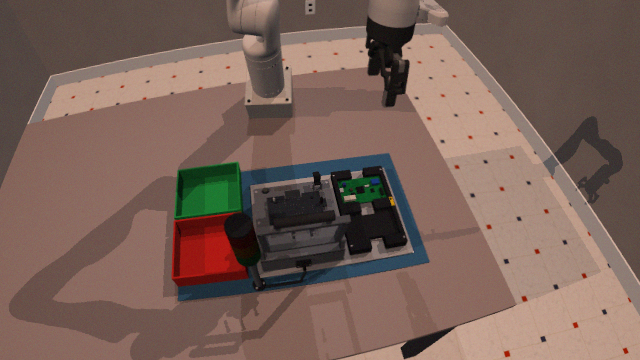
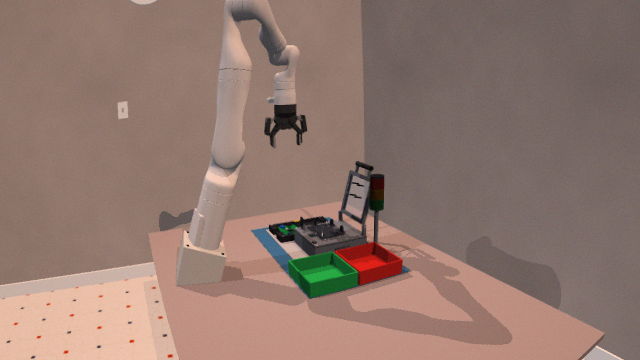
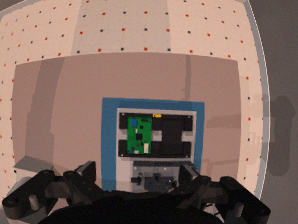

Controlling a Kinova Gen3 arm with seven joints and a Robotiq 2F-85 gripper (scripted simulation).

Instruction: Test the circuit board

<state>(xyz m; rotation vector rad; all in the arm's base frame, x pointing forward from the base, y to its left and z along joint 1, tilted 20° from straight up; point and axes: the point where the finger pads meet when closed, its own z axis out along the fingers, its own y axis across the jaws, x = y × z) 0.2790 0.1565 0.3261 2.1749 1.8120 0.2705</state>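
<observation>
The green circuit board lies 310 mm below my hand. Also, from my hand: green bin 350 mm to the right, 320 mm below, 120 mm behind; red bin 380 mm to the right, 320 mm below, 30 mm ahead; tester lid 200 mm to the right, 150 mm below, 150 mm ahead.
</observation>
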